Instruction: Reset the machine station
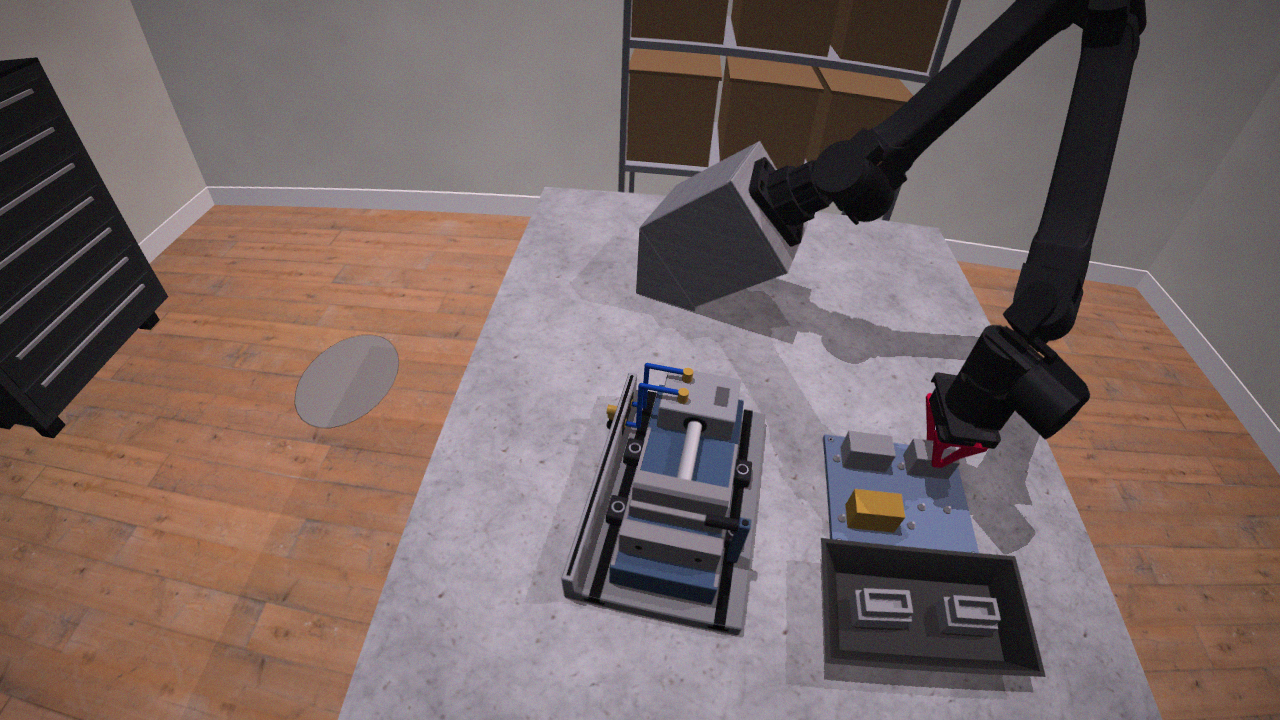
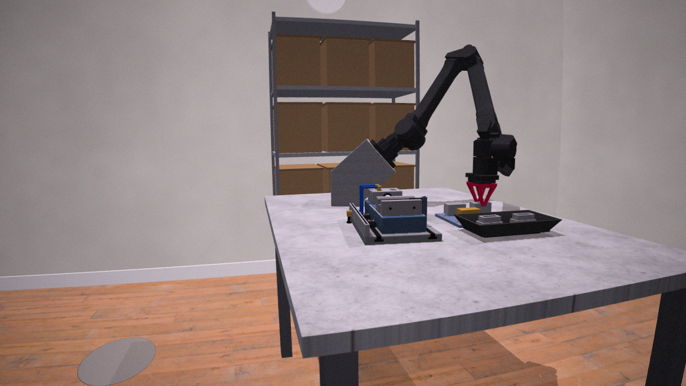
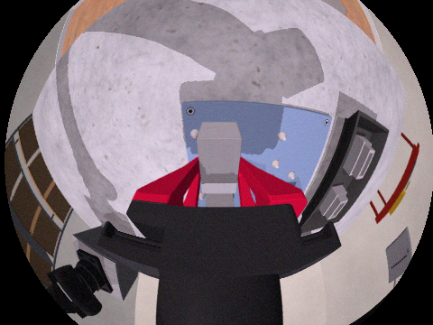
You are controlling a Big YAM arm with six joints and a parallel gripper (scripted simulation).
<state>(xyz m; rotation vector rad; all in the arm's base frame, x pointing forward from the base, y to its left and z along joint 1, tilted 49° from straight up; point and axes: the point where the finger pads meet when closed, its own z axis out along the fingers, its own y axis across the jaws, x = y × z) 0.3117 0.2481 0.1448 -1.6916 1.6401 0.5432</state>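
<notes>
Right now my hand is 260 mm to the left of the work stop rod, 200 mm short of it and 50 mm below it. Round my hand: yellow brass blank 100 mm ahead, 80 mm to the right, 20 mm below; then blue infeed plate 50 mm ahead, 40 mm to the right, 40 mm below.
</notes>
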